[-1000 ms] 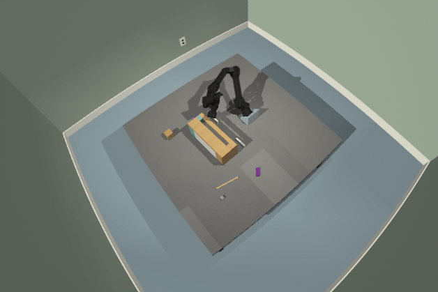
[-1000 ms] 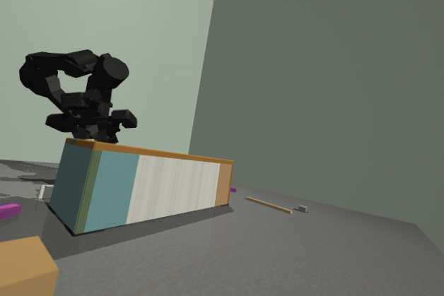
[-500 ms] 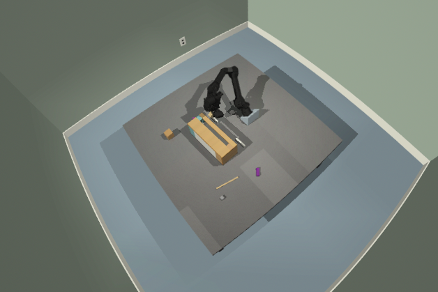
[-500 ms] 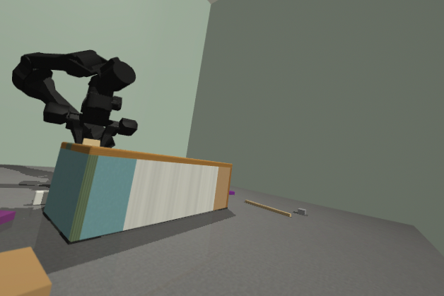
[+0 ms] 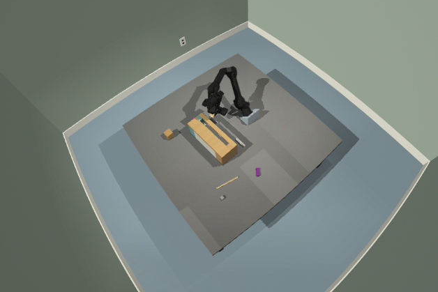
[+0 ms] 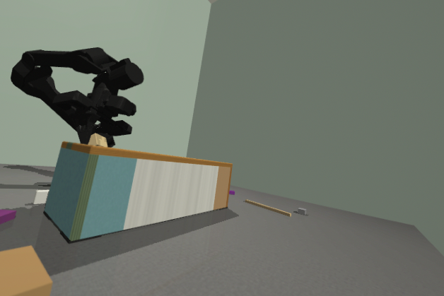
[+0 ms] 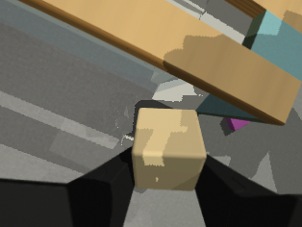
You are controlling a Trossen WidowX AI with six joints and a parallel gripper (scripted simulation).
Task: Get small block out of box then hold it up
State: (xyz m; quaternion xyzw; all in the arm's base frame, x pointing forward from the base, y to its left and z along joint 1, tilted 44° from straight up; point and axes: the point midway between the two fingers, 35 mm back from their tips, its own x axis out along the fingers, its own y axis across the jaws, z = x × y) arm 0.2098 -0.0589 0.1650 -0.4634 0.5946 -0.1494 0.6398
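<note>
The tan block is 1 cm ahead of my gripper tip, 1 cm to the left of it and 1 cm above it. Round my gripper tip: thin wooden stick: 27 cm ahead, 43 cm to the left, 12 cm below; magenta piece: 8 cm ahead, 13 cm to the right, 11 cm below; box: 8 cm ahead, 12 cm to the left, 6 cm below.
</note>
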